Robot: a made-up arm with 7 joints.
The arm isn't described. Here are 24 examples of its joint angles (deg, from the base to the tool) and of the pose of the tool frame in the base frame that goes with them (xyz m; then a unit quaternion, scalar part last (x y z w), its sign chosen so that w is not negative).
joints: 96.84 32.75 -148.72 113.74 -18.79 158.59 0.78
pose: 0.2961 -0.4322 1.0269 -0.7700 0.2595 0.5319 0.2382
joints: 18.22 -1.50 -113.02 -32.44 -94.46 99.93 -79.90
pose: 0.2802 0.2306 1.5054 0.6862 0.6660 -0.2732 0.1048
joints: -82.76 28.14 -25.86 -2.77 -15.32 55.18 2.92
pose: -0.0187 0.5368 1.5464 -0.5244 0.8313 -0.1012 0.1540
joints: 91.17 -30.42 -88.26 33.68 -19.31 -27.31 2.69
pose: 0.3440 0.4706 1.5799 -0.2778 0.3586 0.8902 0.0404
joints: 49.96 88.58 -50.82 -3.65 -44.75 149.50 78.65
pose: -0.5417 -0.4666 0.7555 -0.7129 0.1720 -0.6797 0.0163
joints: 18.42 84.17 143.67 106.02 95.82 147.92 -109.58
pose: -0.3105 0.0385 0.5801 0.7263 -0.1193 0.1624 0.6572
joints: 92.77 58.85 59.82 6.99 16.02 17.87 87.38
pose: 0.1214 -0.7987 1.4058 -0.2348 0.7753 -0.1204 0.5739
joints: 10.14 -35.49 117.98 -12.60 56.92 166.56 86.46
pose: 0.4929 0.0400 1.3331 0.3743 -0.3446 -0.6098 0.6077
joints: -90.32 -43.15 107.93 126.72 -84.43 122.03 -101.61
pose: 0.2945 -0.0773 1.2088 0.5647 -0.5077 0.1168 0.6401
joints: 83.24 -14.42 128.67 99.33 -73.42 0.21 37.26
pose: -0.4112 -0.2217 1.3666 0.4228 0.2968 -0.0311 0.8557
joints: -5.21 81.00 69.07 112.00 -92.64 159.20 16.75
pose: -0.3850 0.3314 0.8820 0.2866 -0.1698 0.3332 0.8820
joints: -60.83 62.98 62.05 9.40 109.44 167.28 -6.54
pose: -0.2303 0.5404 1.1704 -0.6243 -0.7641 -0.1105 0.1191
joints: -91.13 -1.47 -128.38 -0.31 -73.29 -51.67 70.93
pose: 0.0675 -0.0934 1.7497 -0.1151 -0.3203 0.9397 0.0330
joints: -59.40 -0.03 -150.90 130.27 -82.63 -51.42 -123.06
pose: -0.4413 0.1621 1.0403 -0.3729 -0.7636 0.3344 0.4076
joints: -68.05 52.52 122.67 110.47 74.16 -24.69 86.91
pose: 0.2139 0.3883 0.6547 0.4073 0.3439 0.7136 0.4544
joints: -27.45 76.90 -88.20 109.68 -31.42 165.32 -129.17
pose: -0.5755 -0.2144 0.9245 0.3266 0.8515 0.2383 0.3338
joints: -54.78 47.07 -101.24 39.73 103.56 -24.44 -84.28
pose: -0.6709 0.1722 1.3701 0.5975 -0.6553 -0.4544 0.0839
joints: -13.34 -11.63 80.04 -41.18 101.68 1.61 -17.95
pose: 0.0370 -0.3818 1.6696 0.4330 0.5982 0.2580 0.6230
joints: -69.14 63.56 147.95 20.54 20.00 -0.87 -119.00
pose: -0.2236 0.8086 1.1224 0.0543 -0.0860 0.3261 0.9398
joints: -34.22 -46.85 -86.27 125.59 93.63 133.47 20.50
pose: -0.0522 -0.3528 0.9606 -0.3799 0.6600 -0.2851 0.5820
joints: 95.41 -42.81 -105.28 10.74 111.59 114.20 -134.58
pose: 0.1984 0.5444 1.4002 0.9277 -0.3336 -0.0389 0.1633
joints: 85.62 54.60 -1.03 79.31 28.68 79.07 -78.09
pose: 0.1197 -0.2458 1.5307 0.9054 0.3034 -0.0794 0.2862
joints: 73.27 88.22 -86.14 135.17 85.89 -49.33 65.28
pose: 0.3696 -0.1119 0.9868 -0.6777 0.5946 -0.1961 0.3856
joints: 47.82 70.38 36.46 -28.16 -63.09 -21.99 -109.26
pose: -0.3773 -0.7936 0.8432 0.9037 -0.3156 -0.2526 0.1410
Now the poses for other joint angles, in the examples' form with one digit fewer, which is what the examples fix.
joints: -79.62 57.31 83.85 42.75 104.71 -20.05 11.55
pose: 0.250 0.733 1.216 -0.090 0.263 -0.857 0.434
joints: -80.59 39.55 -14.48 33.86 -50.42 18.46 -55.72
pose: -0.114 0.382 1.673 0.078 0.785 0.397 0.469
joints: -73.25 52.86 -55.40 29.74 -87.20 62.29 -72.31
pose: -0.232 0.499 1.537 0.605 0.560 0.169 0.540
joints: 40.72 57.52 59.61 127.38 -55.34 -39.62 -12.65
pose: -0.204 0.264 1.141 0.255 -0.715 -0.595 0.265
